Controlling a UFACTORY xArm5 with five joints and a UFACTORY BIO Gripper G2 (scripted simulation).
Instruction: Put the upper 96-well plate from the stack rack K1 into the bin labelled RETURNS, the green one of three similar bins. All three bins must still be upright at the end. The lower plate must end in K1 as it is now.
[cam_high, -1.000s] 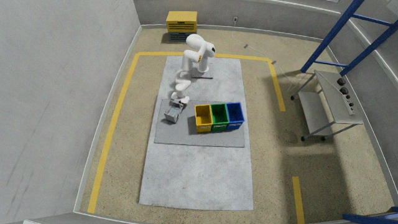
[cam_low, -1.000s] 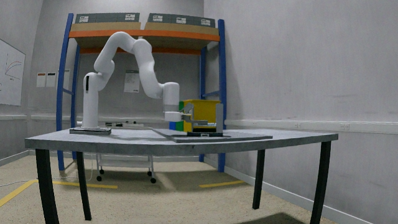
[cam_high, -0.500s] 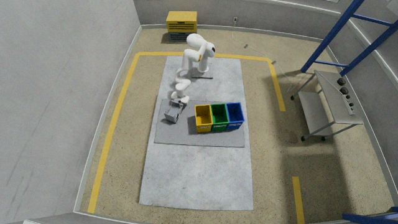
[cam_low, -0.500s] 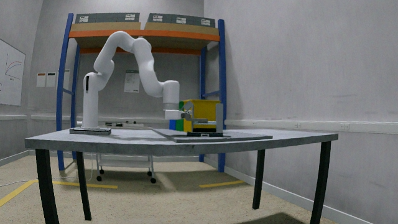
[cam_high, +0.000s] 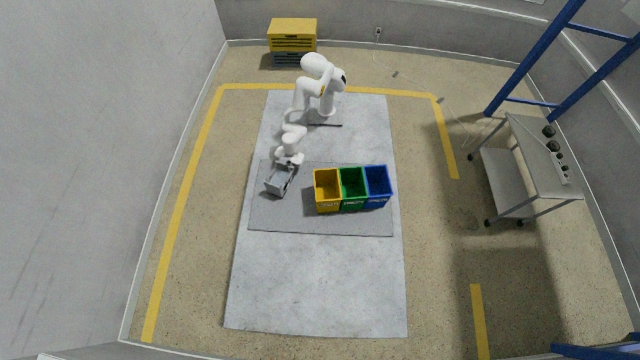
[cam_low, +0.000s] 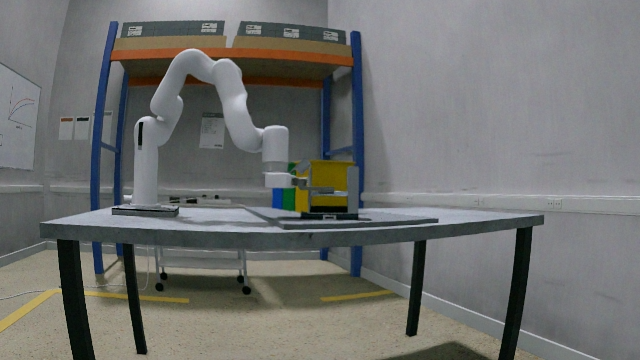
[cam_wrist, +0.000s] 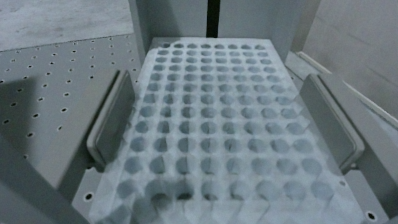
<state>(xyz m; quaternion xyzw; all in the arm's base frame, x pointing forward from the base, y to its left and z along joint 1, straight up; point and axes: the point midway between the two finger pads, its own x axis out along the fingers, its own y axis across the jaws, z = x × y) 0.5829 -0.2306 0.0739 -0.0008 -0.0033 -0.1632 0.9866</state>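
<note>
The dark plate lies 20 mm ahead of my hand, 10 mm to the right of it and 50 mm below it. From my hand the other things lie so: blue bin 40 mm ahead, 520 mm to the left, 10 mm above; then yellow bin 80 mm ahead, 260 mm to the left, 10 mm above; then green bin 60 mm ahead, 390 mm to the left, 10 mm above.
</note>
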